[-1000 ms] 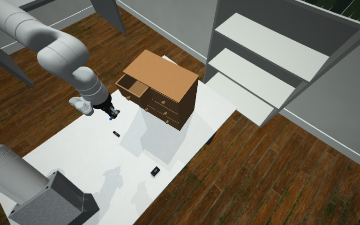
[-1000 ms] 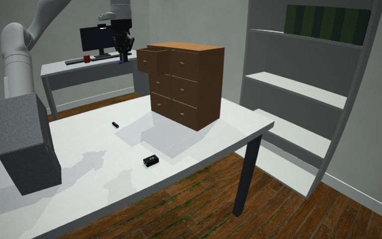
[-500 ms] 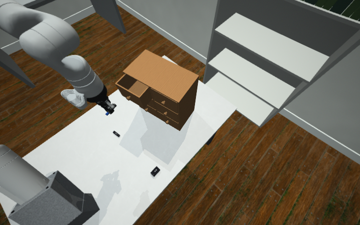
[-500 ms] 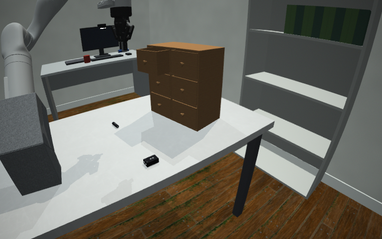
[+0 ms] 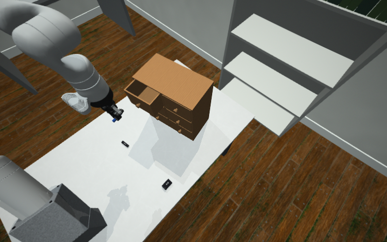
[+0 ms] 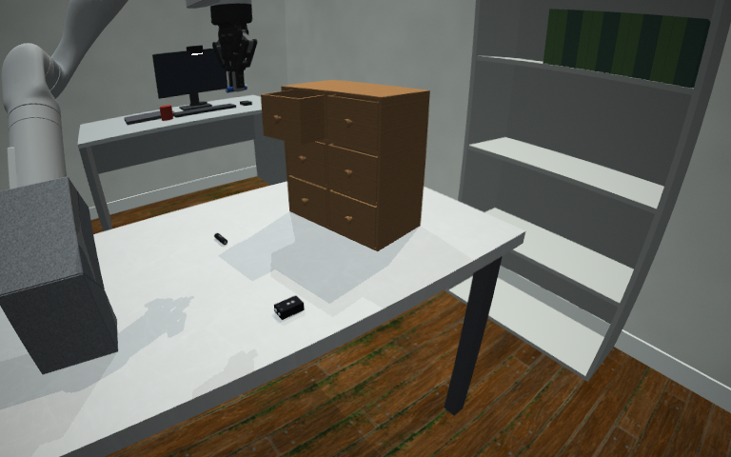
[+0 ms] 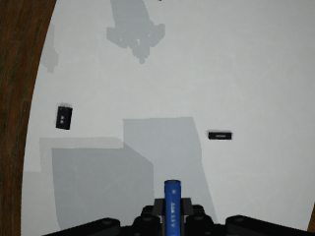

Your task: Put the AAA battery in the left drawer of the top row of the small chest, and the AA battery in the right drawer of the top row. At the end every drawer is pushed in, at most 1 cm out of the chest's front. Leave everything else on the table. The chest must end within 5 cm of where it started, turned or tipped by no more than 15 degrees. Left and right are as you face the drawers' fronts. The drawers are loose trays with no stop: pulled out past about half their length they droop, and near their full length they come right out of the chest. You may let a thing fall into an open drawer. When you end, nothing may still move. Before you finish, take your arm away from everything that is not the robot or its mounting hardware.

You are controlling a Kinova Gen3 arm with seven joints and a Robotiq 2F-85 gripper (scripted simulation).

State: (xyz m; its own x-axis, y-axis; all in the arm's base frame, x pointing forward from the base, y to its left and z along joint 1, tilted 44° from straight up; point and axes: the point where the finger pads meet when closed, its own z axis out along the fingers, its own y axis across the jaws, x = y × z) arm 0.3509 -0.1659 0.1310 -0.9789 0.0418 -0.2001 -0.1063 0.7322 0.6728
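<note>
The blue AAA battery is 1 cm below my hand. Also, from my hand: black box 36 cm below, 23 cm to the right, 7 cm behind; black AA battery 37 cm below, 9 cm to the left, 5 cm behind.
</note>
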